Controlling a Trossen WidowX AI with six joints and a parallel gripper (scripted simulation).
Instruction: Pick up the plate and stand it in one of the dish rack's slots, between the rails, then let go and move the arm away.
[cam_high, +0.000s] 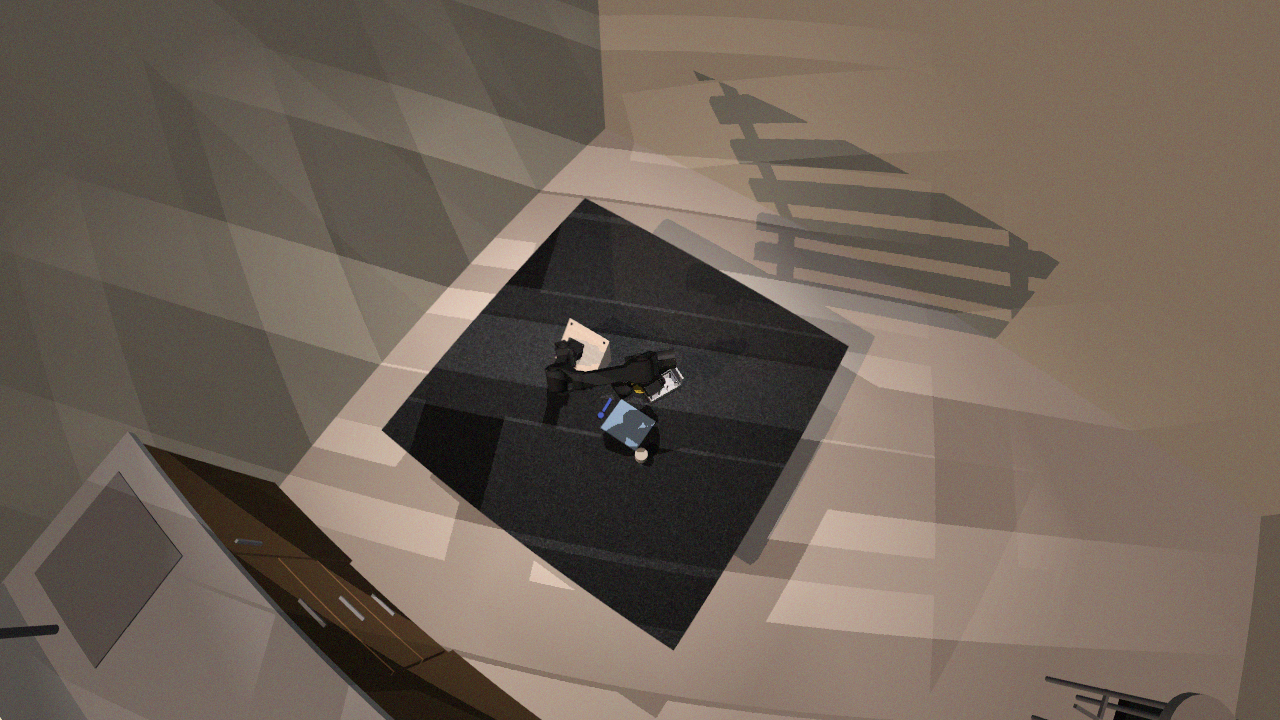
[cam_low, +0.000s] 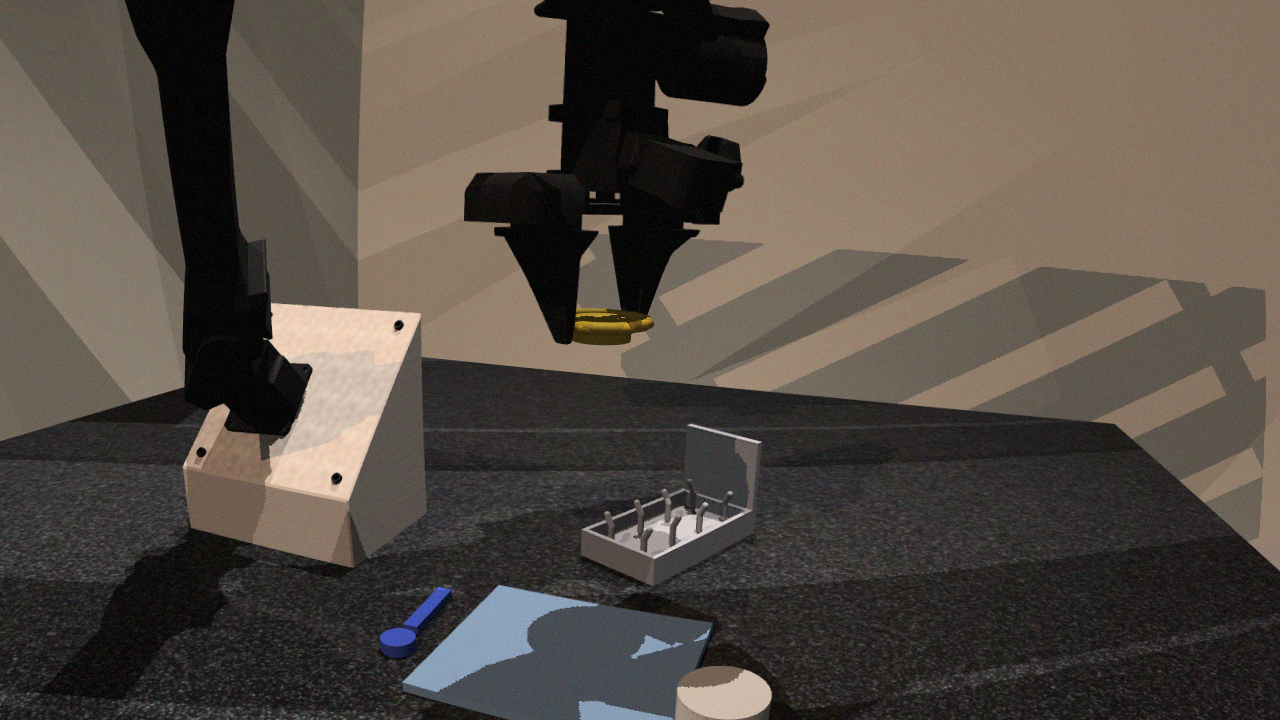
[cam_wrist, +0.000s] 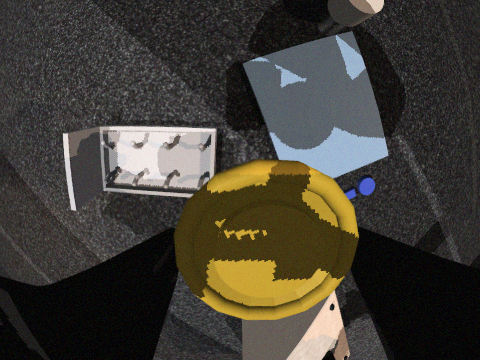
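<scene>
Now: the grey dish rack 16 cm below my gripper tip, 9 cm to the left of it and 4 cm ahead of it. The rest, counted from my gripper tip: blue spoon 18 cm below, 10 cm behind, 9 cm to the right; light blue mat 18 cm below, 10 cm to the right, 1 cm ahead; yellow plate 1 cm above.
</scene>
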